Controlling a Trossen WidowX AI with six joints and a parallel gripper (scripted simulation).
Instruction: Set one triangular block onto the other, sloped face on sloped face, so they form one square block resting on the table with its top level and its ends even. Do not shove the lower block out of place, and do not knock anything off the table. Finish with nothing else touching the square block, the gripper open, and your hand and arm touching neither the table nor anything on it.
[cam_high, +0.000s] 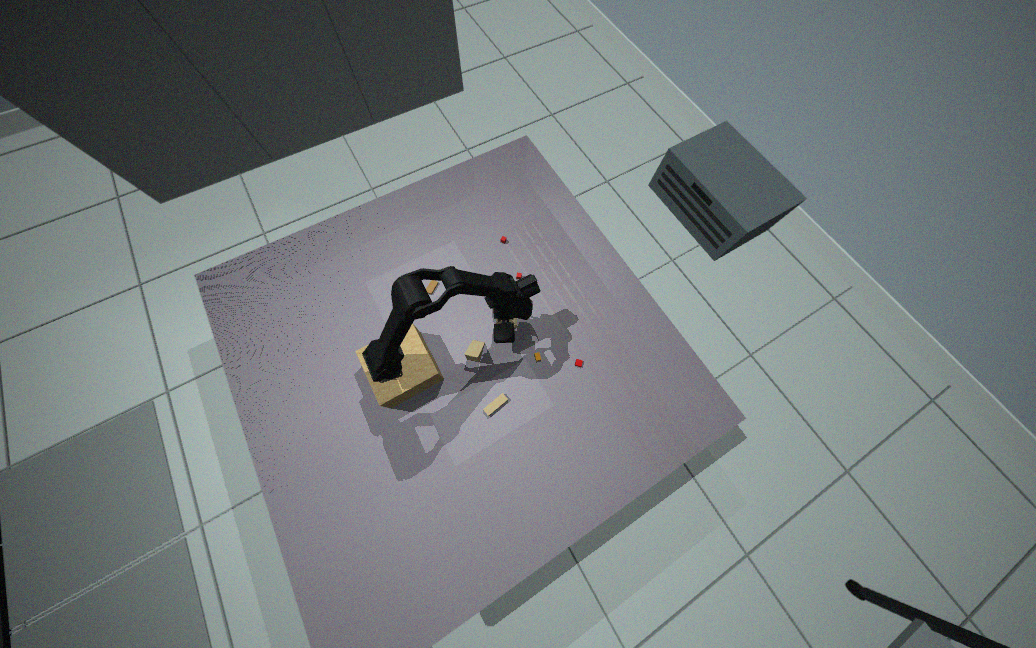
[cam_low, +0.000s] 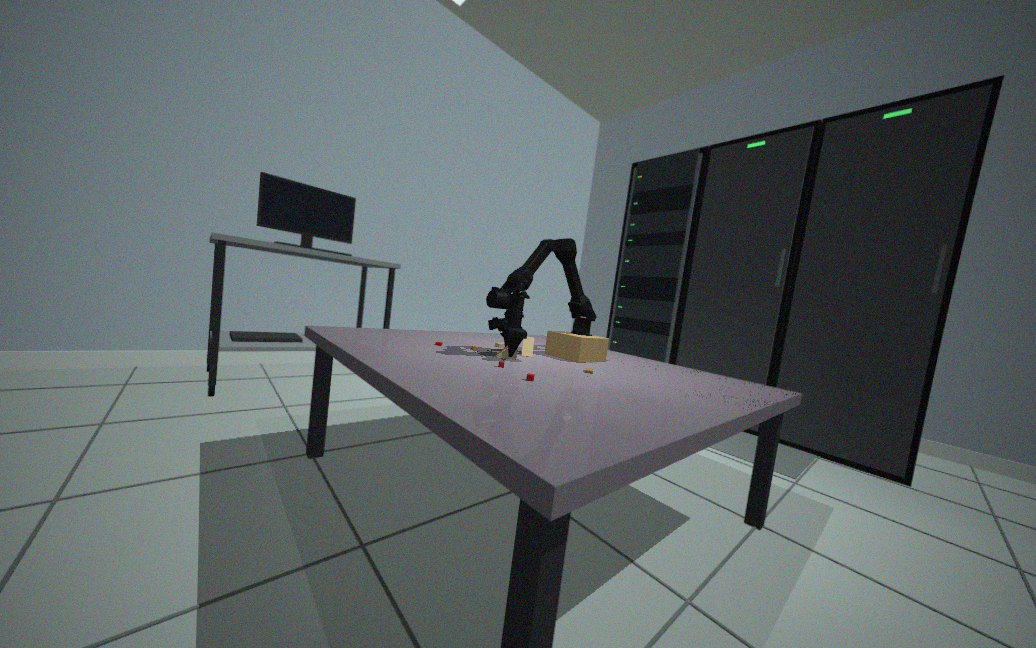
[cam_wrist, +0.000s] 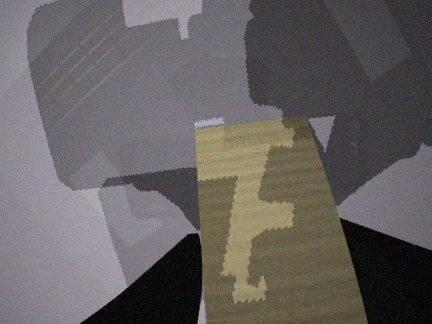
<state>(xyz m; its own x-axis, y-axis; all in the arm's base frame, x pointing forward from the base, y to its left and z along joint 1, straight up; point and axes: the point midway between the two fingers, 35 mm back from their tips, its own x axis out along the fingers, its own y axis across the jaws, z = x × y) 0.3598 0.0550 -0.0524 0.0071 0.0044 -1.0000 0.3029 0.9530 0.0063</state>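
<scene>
Right now my gripper tip is 12 cm past the tan wooden triangular block, 8 cm to the left of it and 1 cm below it. From my gripper tip the other things lie so: tan triangular block: 1 cm behind, 1 cm above; orange cube: 6 cm ahead, 15 cm to the right; thin tan bar: 11 cm behind, 24 cm to the right.
</scene>
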